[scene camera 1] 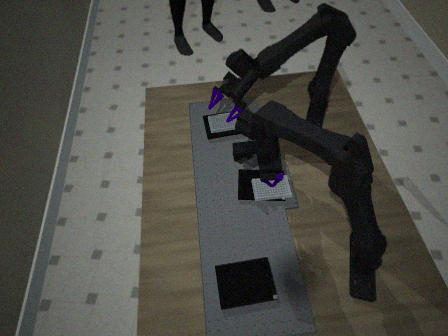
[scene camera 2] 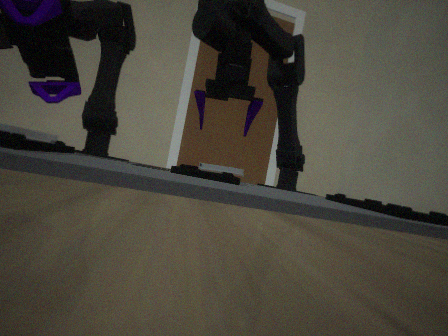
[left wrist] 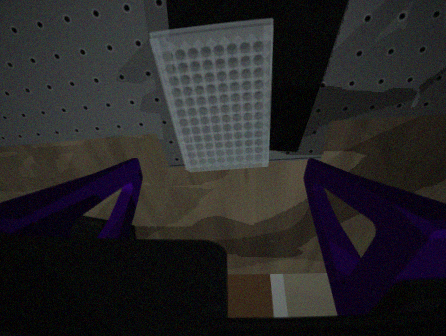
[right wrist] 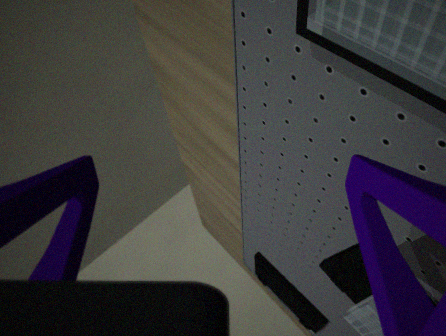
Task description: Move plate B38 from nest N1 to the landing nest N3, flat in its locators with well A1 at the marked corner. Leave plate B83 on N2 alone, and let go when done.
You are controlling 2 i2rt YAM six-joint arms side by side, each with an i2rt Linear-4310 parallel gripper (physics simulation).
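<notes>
A pale well plate (scene camera 1: pixel 272 191) (scene camera 2: pixel 222 169) (left wrist: pixel 220 100) lies off-centre on the middle black nest (scene camera 1: pixel 246 186) (scene camera 2: pixel 200 174) (left wrist: pixel 305 75). Another plate (scene camera 1: pixel 218 123) (scene camera 2: pixel 35 133) (right wrist: pixel 385 30) rests on the far nest (scene camera 1: pixel 215 135) (right wrist: pixel 360 63). No labels are legible, so I cannot tell which is B38. The empty black nest (scene camera 1: pixel 245 283) (scene camera 2: pixel 385 207) has a small white corner mark. My left gripper (scene camera 1: pixel 272 181) (scene camera 2: pixel 223 132) (left wrist: pixel 223 167) is open above the middle plate, not touching it. My right gripper (scene camera 1: pixel 222 107) (scene camera 2: pixel 44 55) (right wrist: pixel 222 169) is open above the far nest.
The nests stand on a grey perforated board (scene camera 1: pixel 215 215) (scene camera 2: pixel 280 200) on a wooden table (scene camera 1: pixel 167 200). The two arms reach in from the right in scene camera 1, with their grippers close together. Dark legs (scene camera 1: pixel 182 30) stand beyond the table.
</notes>
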